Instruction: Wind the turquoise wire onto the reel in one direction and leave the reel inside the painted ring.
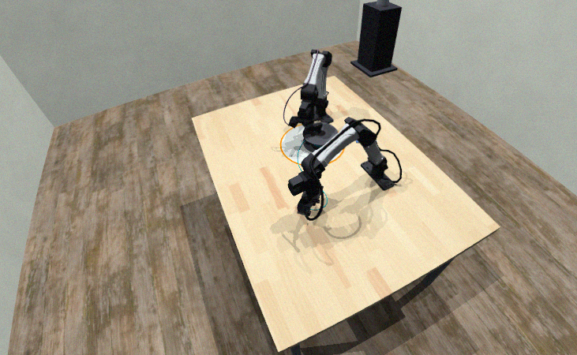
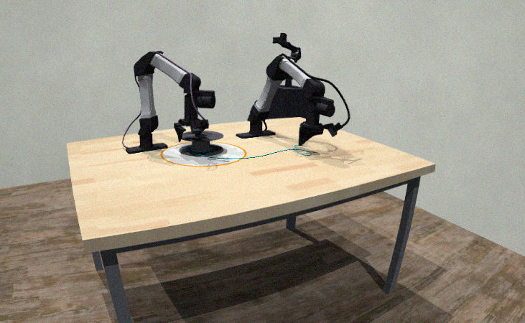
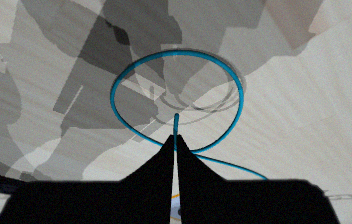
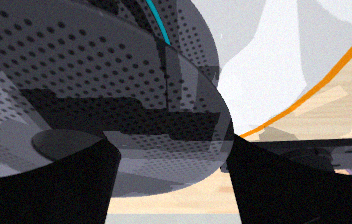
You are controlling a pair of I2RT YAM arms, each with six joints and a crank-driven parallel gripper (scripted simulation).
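Right now the dark reel is 1 cm ahead of my right hand, 6 cm to the left of it and 2 cm below it. The rest, counted from my right hand: orange painted ring: 5 cm ahead, 5 cm to the left, 5 cm below; then card: 24 cm behind, 17 cm to the left, 5 cm below.
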